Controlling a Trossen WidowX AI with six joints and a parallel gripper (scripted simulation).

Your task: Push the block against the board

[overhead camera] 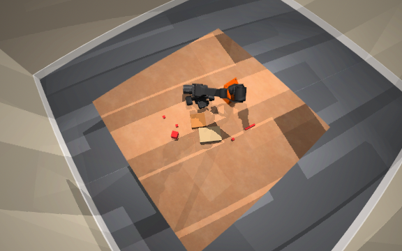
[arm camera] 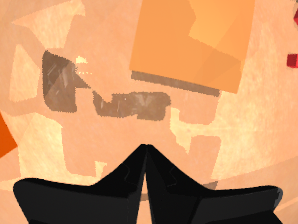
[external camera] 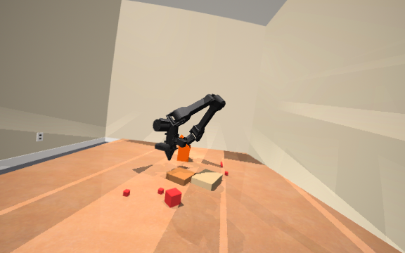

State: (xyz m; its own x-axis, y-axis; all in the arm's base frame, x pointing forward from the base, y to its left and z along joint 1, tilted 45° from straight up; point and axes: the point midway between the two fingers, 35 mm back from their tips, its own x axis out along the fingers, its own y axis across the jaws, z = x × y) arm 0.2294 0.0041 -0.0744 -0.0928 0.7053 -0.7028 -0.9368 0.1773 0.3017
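Right now the brown square block is 7 cm ahead of my gripper tip, 8 cm to the left of it and 4 cm below it. The rest, counted from my gripper tip: red stick (22 cm behind, 31 cm to the left, 5 cm below); then cream board (6 cm ahead, 21 cm to the left, 4 cm below).
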